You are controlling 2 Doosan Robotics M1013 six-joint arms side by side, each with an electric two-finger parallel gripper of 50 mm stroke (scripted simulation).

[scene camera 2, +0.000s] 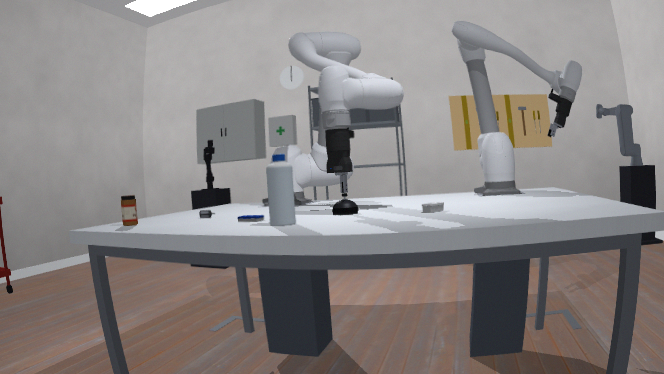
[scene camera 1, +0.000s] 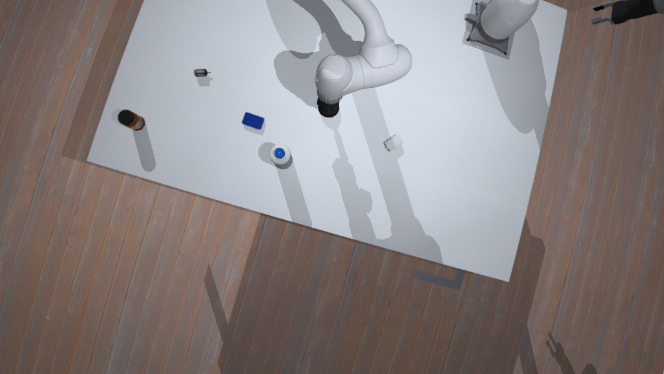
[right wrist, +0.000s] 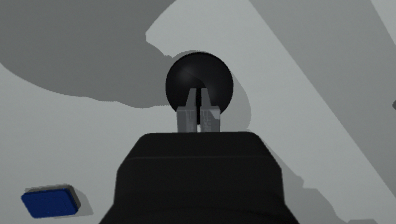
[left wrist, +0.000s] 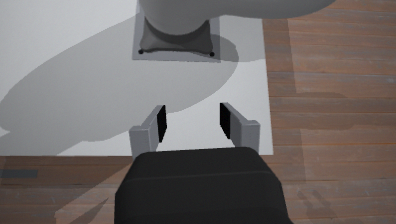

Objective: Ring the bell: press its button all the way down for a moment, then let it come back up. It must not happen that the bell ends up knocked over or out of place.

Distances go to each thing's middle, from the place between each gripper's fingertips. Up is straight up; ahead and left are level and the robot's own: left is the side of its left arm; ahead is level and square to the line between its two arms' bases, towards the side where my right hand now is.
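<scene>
Right hand (scene camera 2: 344, 192) 50 mm above black bell (right wrist: 195, 70). From my right hand: blue block (right wrist: 59, 197) 270 mm to the right, 140 mm ahead, 80 mm below; white bottle (scene camera 2: 280, 187) 110 mm to the right, 260 mm ahead, 10 mm above.
Left gripper 610 mm short of the black bell, 870 mm to the left of it, 230 mm above it. From my left hand: blue block 760 mm ahead, 1140 mm to the right, 260 mm below; white bottle 870 mm ahead, 980 mm to the right, 180 mm below.
</scene>
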